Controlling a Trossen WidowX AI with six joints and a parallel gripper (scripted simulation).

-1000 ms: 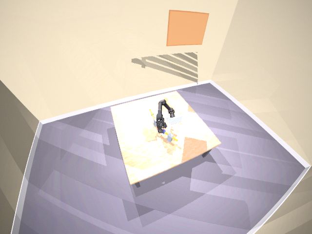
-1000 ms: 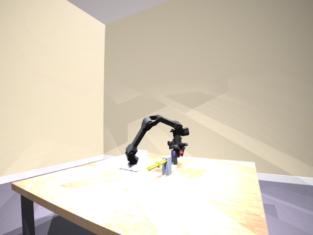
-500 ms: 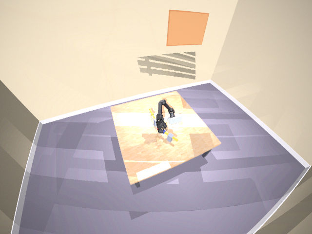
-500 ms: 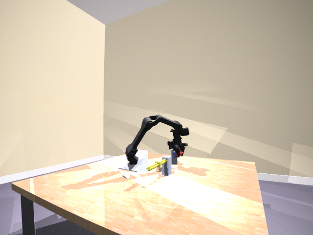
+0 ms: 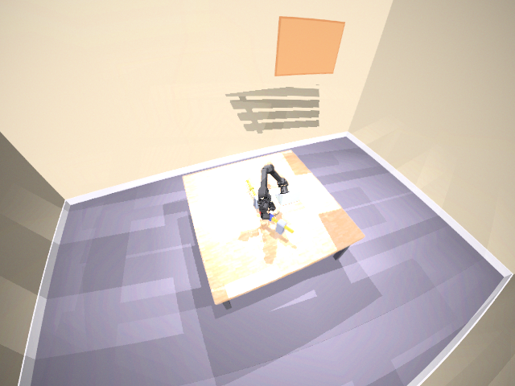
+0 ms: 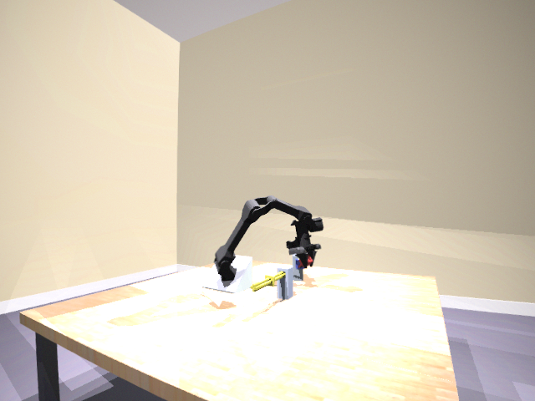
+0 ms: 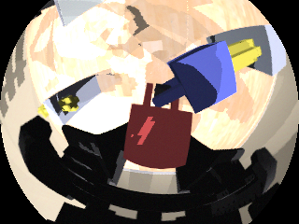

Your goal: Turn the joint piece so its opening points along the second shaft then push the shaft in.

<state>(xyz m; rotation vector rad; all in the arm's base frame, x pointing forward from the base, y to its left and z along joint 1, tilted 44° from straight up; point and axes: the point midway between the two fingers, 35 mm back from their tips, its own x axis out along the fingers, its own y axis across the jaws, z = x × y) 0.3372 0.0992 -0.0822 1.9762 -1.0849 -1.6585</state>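
Now: the red square joint piece 3 cm above my gripper tip, 2 cm behind it and 1 cm to the left of it.
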